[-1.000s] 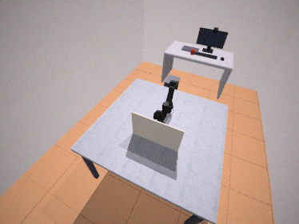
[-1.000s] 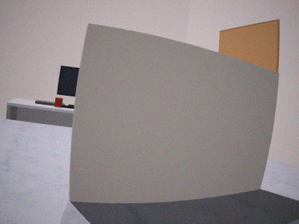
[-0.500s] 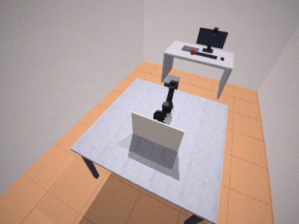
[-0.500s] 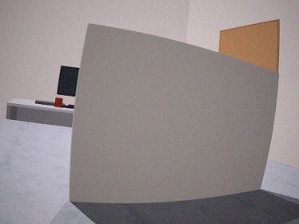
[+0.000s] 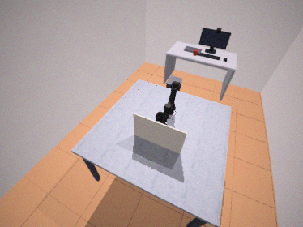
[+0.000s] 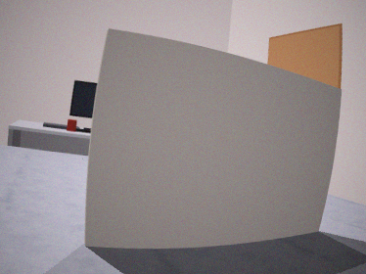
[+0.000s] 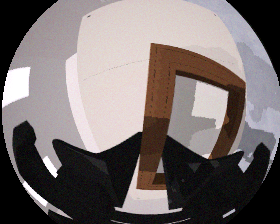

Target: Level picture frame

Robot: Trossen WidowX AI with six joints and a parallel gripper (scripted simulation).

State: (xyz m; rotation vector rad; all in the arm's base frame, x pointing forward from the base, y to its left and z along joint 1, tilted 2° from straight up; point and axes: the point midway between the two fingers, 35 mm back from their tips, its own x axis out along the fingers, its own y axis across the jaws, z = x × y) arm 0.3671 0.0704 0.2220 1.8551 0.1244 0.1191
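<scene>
Right now my gripper tip is 2 cm to the right of the brown wooden picture frame and 5 cm above it. Also, from my gripper tip: wall panel: 2 cm ahead, 7 cm below.
</scene>
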